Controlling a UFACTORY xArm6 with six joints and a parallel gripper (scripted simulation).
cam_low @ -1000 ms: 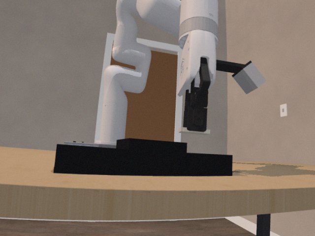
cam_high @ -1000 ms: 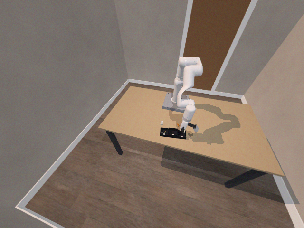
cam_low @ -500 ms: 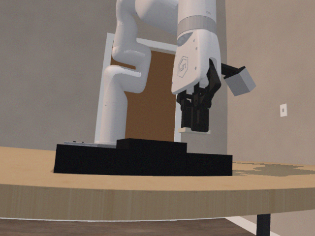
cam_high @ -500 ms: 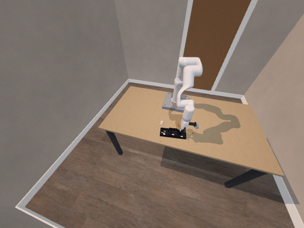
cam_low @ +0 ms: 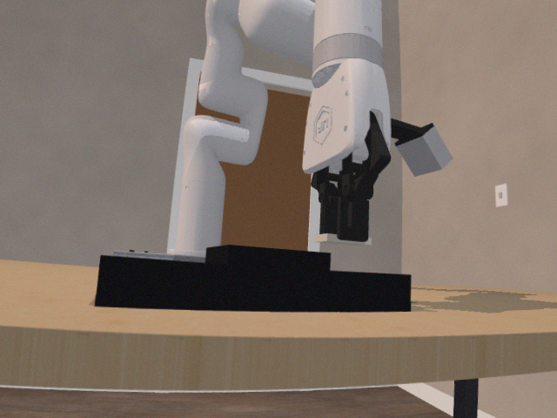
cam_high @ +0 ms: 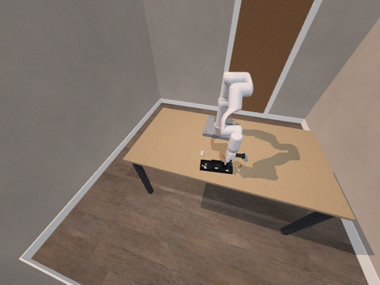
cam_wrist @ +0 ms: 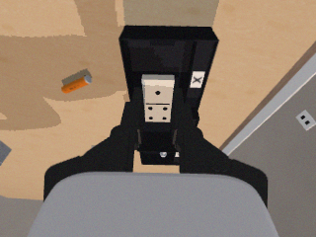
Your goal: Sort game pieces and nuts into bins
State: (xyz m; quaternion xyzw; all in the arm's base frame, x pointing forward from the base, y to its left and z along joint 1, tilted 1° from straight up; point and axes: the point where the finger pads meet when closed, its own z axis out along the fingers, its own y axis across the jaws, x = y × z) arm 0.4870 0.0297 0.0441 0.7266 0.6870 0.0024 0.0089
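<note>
My hand is 13 cm past the white domino, 20 cm to the left of it and 8 cm above it. From my hand the other things lie so: orange battery 11 cm behind, 2 cm to the right, 8 cm below; then black bin 8 cm to the right, 6 cm below; then yellow nut 1 cm behind, 16 cm to the right, 7 cm below.
</note>
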